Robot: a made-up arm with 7 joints.
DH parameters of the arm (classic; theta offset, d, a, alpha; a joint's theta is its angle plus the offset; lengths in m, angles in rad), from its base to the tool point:
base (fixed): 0 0 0 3.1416
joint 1: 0 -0.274 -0.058 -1.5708
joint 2: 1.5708 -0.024 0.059 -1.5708
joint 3: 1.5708 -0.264 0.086 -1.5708
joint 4: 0 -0.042 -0.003 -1.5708
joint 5: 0 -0.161 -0.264 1.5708
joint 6: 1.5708 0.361 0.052 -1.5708
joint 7: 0 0.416 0.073 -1.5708
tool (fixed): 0 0.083 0 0
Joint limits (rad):
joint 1: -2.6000..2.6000
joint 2: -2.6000..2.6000
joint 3: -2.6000..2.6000
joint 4: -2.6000..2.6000
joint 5: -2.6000..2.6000
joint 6: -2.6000..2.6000
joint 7: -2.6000..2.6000
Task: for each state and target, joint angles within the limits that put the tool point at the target. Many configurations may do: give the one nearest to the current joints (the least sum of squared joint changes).
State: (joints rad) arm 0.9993 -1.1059 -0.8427 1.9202 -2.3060 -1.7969 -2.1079
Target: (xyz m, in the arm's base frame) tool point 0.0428 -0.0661 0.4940
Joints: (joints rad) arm 0.9250 -1.4686 -0.7762 1.7537 -1.8190 -2.1510 -1.7796
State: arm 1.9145 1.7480 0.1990 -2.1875 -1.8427 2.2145 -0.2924
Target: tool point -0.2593 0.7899 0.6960
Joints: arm 1.6402 2.0091 0.1288 -1.9738 -1.9668 2.0186 -0.3225
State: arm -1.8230 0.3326 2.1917 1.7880 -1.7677 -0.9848 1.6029
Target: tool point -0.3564 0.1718 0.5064
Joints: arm -1.2150 0.0695 1.7101 1.3226 -1.7595 -1.6266 1.3605
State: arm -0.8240 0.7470 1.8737 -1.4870 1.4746 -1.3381 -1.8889
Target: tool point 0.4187 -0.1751 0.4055
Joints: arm -0.6220 1.6019 1.7952 -1.1246 0.9891 -1.5349 -1.6010
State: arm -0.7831 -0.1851 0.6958 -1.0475 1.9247 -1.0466 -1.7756
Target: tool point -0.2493 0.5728 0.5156
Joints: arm -0.5133 -0.1695 0.0832 -0.8968 2.4558 -1.3886 -1.7531
